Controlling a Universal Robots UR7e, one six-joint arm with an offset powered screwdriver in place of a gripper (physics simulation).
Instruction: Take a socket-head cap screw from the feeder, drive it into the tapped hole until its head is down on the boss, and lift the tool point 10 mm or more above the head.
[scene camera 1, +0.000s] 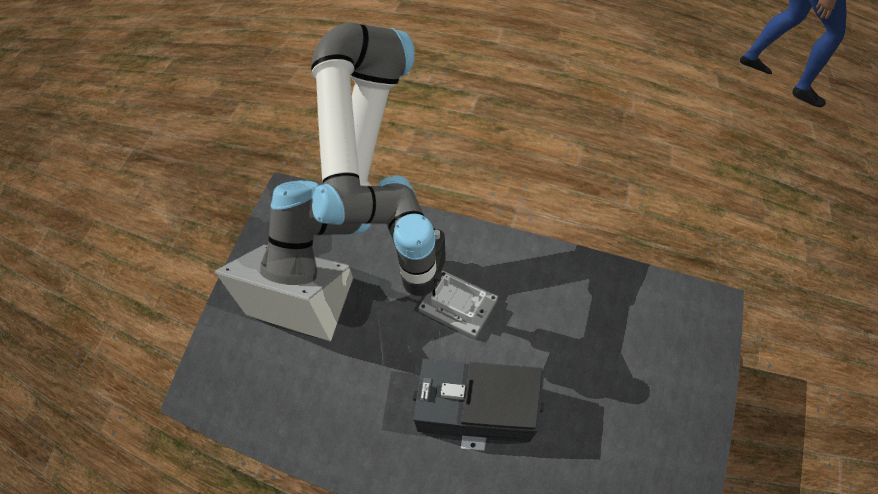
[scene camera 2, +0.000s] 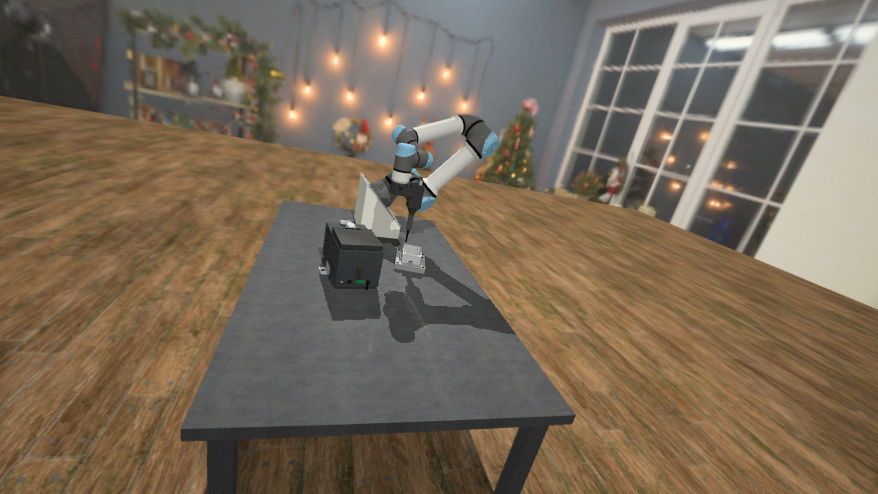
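Observation:
The screw feeder is a dark box with a small light plate on its lower deck. The light grey housing lies on the table beside the feeder, turned at an angle, with an open pocket and bosses at its corners. My screwdriver points down, with its thin tip at the housing's edge nearest the robot base, at or slightly above a corner boss. The wrist hides much of the tool in scene camera 1. A screw at the tip, the tapped hole and any gap are too small to make out.
The pale wedge-shaped robot pedestal stands on the grey table, to the left of the housing in scene camera 1. A person in blue stands on the floor beyond the table. The arm's shadow falls across the table.

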